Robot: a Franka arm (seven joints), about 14 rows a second.
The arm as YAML. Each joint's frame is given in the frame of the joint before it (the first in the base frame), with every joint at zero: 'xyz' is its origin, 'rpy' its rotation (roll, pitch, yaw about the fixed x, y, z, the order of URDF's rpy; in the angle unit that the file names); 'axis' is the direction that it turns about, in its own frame. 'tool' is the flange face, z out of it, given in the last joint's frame.
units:
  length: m
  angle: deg
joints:
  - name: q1
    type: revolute
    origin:
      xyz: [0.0, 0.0, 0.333]
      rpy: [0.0, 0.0, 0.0]
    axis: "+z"
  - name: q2
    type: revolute
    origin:
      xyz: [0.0, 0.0, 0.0]
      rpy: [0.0, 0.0, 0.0]
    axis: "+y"
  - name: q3
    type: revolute
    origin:
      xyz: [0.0, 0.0, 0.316]
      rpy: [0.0, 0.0, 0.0]
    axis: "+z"
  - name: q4
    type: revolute
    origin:
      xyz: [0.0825, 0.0, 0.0]
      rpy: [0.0, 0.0, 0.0]
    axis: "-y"
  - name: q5
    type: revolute
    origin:
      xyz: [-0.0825, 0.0, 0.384]
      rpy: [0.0, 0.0, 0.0]
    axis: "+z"
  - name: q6
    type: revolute
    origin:
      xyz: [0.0, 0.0, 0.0]
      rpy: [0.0, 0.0, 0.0]
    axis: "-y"
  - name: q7
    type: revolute
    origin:
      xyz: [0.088, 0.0, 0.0]
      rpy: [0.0, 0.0, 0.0]
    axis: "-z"
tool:
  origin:
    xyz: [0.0, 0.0, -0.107]
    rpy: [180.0, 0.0, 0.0]
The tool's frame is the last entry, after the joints.
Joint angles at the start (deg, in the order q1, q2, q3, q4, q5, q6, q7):
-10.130 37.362 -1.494 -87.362 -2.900 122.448 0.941
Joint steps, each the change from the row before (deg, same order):
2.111 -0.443 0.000 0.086 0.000 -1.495 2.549
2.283 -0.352 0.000 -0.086 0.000 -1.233 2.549
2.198 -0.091 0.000 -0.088 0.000 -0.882 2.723
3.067 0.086 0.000 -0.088 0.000 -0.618 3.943
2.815 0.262 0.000 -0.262 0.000 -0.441 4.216
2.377 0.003 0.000 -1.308 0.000 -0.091 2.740
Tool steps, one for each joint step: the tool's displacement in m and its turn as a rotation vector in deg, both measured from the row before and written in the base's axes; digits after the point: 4 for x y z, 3 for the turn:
0.0027 0.0256 0.0039 -0.007 0.828 -0.515
0.0016 0.0278 0.0019 -0.075 0.832 -0.329
0.0008 0.0267 -0.0008 -0.168 0.736 -0.563
0.0005 0.0372 -0.0026 -0.361 0.575 -0.888
-0.0020 0.0340 -0.0058 -0.479 0.712 -1.397
-0.0074 0.0282 -0.0101 -0.410 1.220 -0.360

